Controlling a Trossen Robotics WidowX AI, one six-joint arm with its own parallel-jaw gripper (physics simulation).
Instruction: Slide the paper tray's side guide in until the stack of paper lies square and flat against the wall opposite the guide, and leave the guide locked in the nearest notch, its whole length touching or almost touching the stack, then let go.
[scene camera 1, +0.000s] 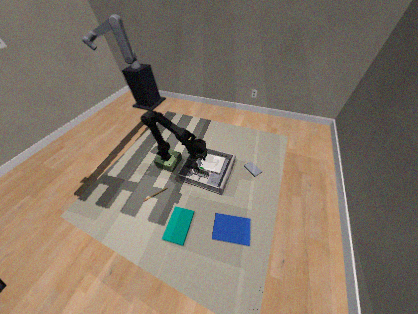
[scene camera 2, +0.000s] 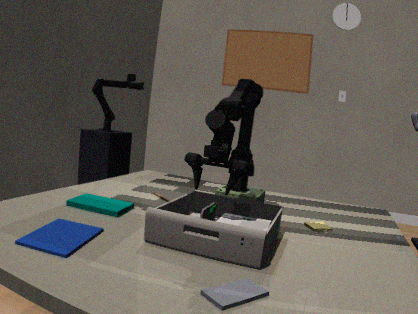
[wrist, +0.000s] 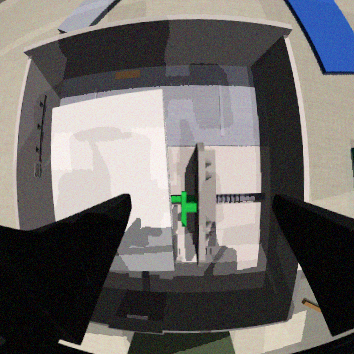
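Where they show: gripper, fingertip midpoint: (scene camera 1: 202, 165) (scene camera 2: 210, 192) (wrist: 203, 201); arm's base, origin of the base link: (scene camera 1: 166, 157) (scene camera 2: 238, 189).
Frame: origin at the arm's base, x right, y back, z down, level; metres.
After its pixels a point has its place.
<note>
The grey paper tray (scene camera 1: 202, 187) {y -0.357, x 0.105, z 0.059 m} (scene camera 2: 170, 235) {y -0.501, x 0.028, z 0.039 m} (wrist: 285, 125) {y -0.385, x 0.098, z 0.018 m} stands upright on the mat. The white paper stack (scene camera 1: 215, 162) {y -0.366, x -0.115, z 0.034 m} (scene camera 2: 255, 221) {y -0.249, x -0.129, z 0.034 m} (wrist: 105, 160) {y -0.347, x -0.101, z 0.034 m} lies inside, at the left wall in the wrist view, looking slightly turned; whether its whole edge touches that wall is unclear. The side guide (scene camera 2: 207, 211) {y -0.322, x 0.001, z 0.011 m} (wrist: 202, 200) {y -0.309, x 0.005, z -0.002 m} stands upright to the right of the stack, with a narrow gap between them. Its green lever (wrist: 185, 207) {y -0.303, x -0.010, z -0.004 m} is on the stack side. My gripper (scene camera 2: 212, 190) {y -0.315, x 0.000, z -0.046 m} (wrist: 203, 201) {y -0.315, x 0.000, z -0.046 m} is open and empty above the tray, one finger over the stack, the other near the right wall.
A blue slab (scene camera 1: 231, 229) {y -0.628, x 0.285, z 0.070 m} (scene camera 2: 60, 237) {y -0.646, x 0.266, z 0.069 m} (wrist: 332, 40) {y -0.587, x 0.272, z 0.069 m}, a teal slab (scene camera 1: 178, 226) {y -0.336, x 0.393, z 0.060 m} (scene camera 2: 100, 204) {y -0.356, x 0.362, z 0.059 m}, a grey plate (scene camera 1: 253, 169) {y -0.646, x -0.179, z 0.068 m} (scene camera 2: 235, 294) {y -0.654, x -0.191, z 0.067 m} (wrist: 92, 15) {y -0.618, x -0.174, z 0.067 m}, a pencil (scene camera 1: 156, 194) {y -0.077, x 0.268, z 0.073 m} (scene camera 2: 161, 196) {y -0.055, x 0.292, z 0.071 m} and a yellow pad (scene camera 2: 318, 226) {y -0.065, x -0.318, z 0.067 m} lie around the tray. Tray walls surround the stack and guide.
</note>
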